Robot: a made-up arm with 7 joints.
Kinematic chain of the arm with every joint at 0, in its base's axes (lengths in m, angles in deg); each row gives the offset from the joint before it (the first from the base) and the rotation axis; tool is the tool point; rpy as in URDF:
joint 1: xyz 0 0 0.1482 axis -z
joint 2: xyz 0 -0.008 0.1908 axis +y
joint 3: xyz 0 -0.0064 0.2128 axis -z
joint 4: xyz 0 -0.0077 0.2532 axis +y
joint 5: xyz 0 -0.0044 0.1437 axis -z
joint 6: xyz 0 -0.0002 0.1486 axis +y
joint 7: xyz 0 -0.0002 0.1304 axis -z
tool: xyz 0 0 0 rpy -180 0 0
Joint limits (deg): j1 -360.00..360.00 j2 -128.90..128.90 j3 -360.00..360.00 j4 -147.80..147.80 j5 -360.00..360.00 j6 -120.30..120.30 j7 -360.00..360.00
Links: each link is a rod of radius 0.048 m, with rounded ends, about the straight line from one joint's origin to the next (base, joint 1, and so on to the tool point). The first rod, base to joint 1, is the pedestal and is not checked.
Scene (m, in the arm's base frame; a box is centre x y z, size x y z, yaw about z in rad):
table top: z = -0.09
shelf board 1: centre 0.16 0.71 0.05 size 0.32 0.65 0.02 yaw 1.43
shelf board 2: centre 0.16 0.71 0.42 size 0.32 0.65 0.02 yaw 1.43
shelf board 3: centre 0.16 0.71 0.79 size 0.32 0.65 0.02 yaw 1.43
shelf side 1: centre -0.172 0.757 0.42 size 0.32 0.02 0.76 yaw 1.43
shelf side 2: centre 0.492 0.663 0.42 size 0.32 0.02 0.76 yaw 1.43
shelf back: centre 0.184 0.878 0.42 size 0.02 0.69 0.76 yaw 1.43
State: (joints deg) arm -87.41 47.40 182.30 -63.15 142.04 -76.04 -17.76
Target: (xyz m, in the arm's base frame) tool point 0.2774 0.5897 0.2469
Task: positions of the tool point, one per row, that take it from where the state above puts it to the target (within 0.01 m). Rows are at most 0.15 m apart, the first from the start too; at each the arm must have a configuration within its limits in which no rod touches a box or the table.
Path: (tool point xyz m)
1: 0.1320 0.6263 0.6464
2: 0.1337 0.5645 0.6439
3: 0.1262 0.4905 0.6292
4: 0.1112 0.4059 0.6026
5: 0.0902 0.3128 0.5647
6: 0.0654 0.2135 0.5169
7: 0.1083 0.2791 0.4958
8: 0.1516 0.3352 0.4546
9: 0.1919 0.3776 0.3966
10: 0.2263 0.4037 0.3259
11: 0.2522 0.4121 0.2469
12: 0.2633 0.4745 0.2392
13: 0.2718 0.5341 0.2393
14: 0.2774 0.5897 0.2468

